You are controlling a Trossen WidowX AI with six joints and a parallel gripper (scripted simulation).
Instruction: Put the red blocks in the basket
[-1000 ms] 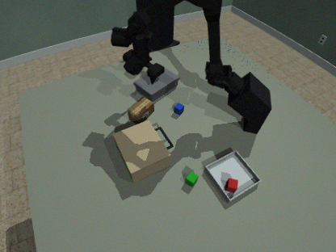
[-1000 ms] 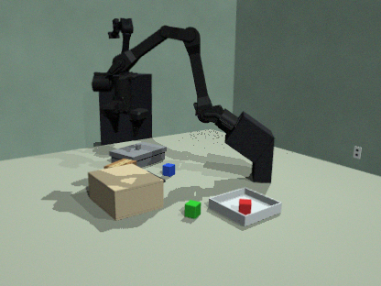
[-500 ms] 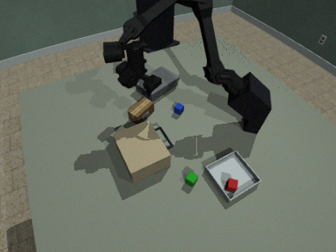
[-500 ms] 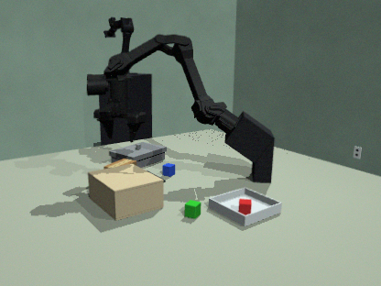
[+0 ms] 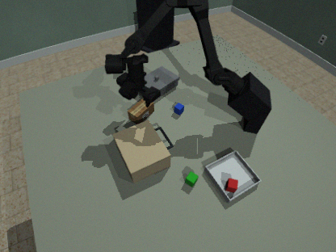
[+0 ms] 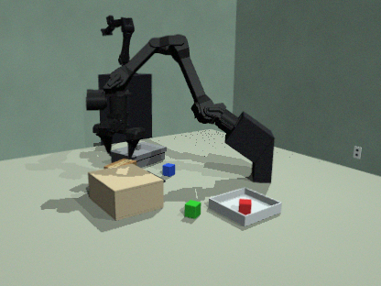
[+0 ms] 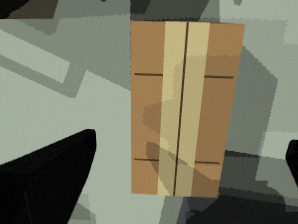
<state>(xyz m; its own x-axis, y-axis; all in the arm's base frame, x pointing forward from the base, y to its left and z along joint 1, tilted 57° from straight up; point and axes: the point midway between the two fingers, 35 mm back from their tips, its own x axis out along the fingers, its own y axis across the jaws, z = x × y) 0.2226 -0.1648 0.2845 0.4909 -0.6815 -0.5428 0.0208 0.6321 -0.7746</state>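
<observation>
Right now the brown box is 8 cm below my hand. From my hand the other things lie so: blue block: 12 cm behind, 12 cm to the left, 10 cm below; then knobbed lid: 19 cm behind, 6 cm to the right, 7 cm below; then tan drawer cabinet: 16 cm ahead, 14 cm to the left, 8 cm below.
</observation>
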